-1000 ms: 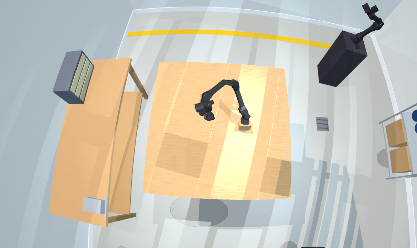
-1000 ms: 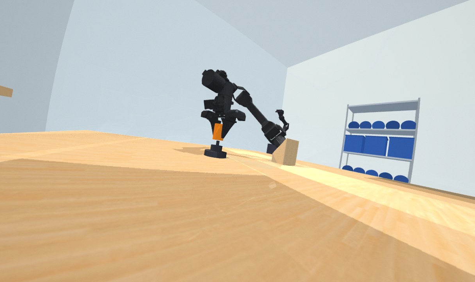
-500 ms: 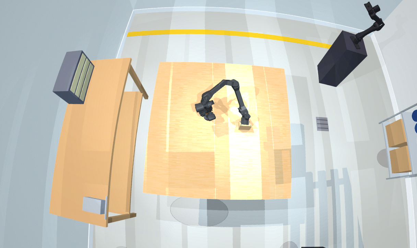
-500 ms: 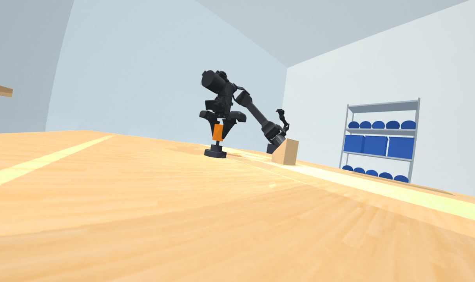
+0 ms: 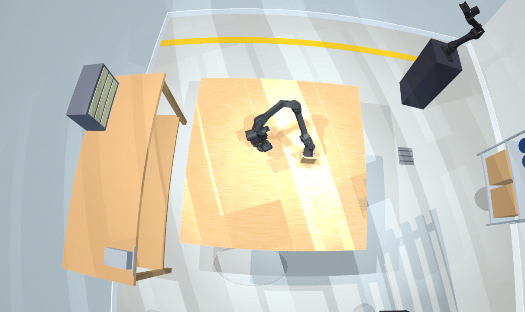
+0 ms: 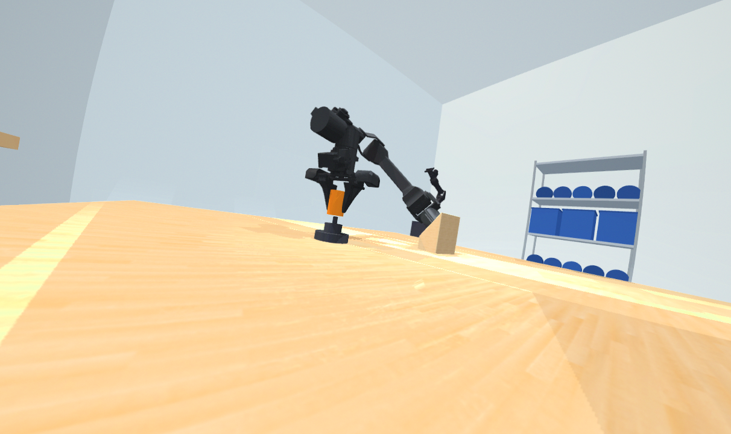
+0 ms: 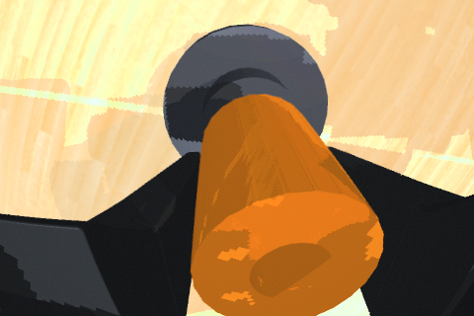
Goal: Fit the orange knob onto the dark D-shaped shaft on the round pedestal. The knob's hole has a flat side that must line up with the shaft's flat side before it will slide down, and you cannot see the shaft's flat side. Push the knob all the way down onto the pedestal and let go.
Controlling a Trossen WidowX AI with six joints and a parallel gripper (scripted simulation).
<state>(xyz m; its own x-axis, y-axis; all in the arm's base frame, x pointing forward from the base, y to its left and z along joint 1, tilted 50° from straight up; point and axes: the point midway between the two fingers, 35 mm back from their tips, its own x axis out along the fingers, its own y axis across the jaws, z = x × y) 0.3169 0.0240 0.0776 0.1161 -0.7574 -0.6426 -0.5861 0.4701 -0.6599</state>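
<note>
Now: the orange knob 20 mm above my gripper tip. From my gripper tip the other things lie so: dark pedestal (40 mm below).
</note>
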